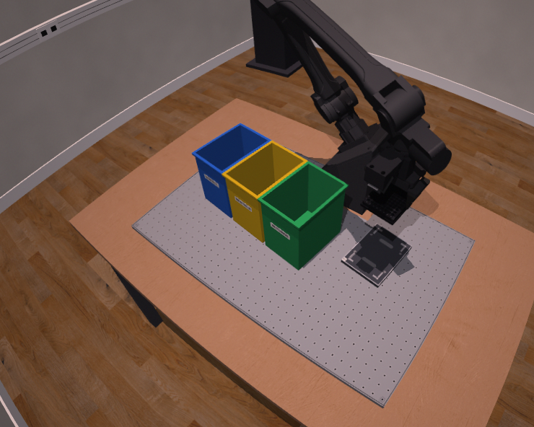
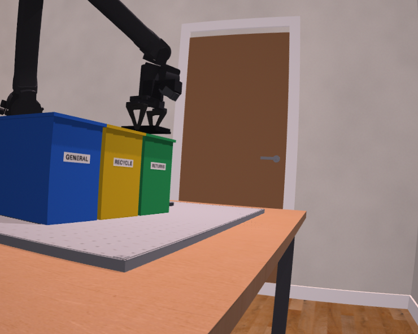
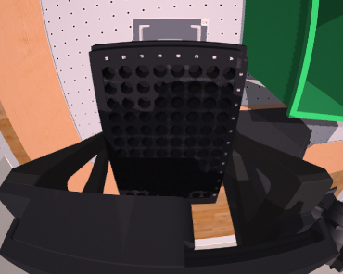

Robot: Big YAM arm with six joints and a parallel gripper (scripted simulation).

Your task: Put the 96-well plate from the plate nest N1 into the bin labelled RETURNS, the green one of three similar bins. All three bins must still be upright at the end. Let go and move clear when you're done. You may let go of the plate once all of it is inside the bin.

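My hand is 20 cm to the left of the green returns bin, 14 cm above it and 5 cm short of it. From my hand the other things lie so: black 96-well plate: right at my hand; then plate nest N1: 22 cm below; then yellow recycle bin: 32 cm to the right, 14 cm below, 3 cm ahead.
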